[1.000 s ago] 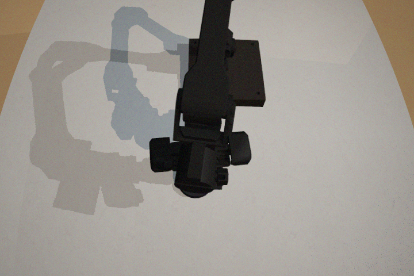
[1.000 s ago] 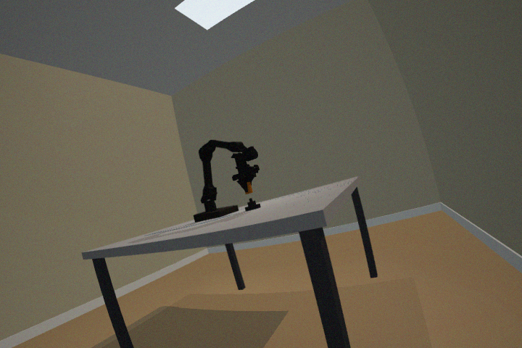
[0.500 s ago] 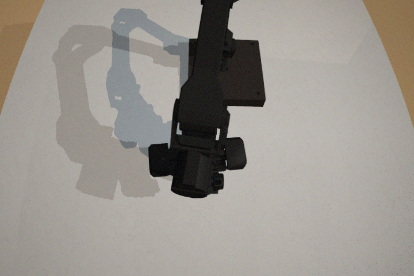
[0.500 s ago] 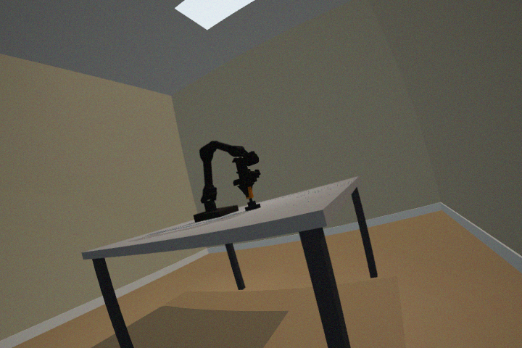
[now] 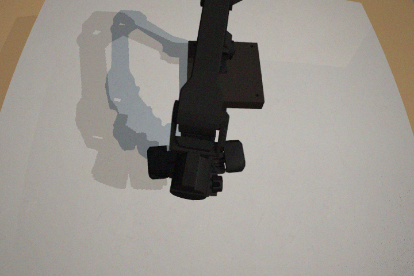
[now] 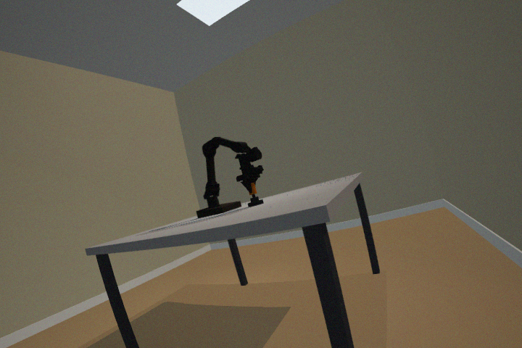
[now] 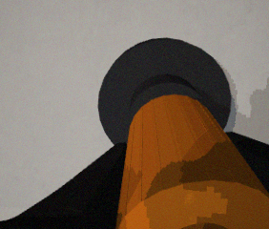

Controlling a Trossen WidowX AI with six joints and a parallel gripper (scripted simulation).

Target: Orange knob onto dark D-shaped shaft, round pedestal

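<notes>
Right now my gripper tip is 2 cm below the orange knob. From my gripper tip the other things lie so: round dark pedestal: 4 cm below.
</notes>
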